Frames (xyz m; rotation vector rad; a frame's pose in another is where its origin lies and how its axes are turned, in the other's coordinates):
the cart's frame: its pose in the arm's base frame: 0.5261 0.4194 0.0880 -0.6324 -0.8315 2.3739
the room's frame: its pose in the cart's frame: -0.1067 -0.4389 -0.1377 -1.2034 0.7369 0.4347
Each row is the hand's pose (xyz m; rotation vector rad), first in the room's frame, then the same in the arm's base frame.
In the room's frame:
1: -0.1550 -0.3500 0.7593 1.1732 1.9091 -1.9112
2: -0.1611 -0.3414 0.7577 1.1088 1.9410 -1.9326
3: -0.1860 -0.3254 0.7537 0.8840 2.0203 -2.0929
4: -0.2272 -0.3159 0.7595 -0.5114 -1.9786 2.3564
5: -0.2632 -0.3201 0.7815 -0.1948 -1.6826 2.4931
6: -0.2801 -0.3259 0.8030 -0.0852 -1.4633 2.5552
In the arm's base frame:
1: 0.0983 0.3015 0.1508 0.0193 -0.6407 -0.3393
2: 0.1065 0.2947 0.1510 0.0242 -0.6655 -0.3841
3: 0.1234 0.2719 0.1604 0.1184 -0.7530 -0.5418
4: 0.1304 0.2334 0.1776 0.3224 -0.9182 -0.7283
5: 0.1162 0.1952 0.1893 0.5758 -1.0838 -0.8131
6: 0.0996 0.1728 0.1903 0.7492 -1.1520 -0.8121

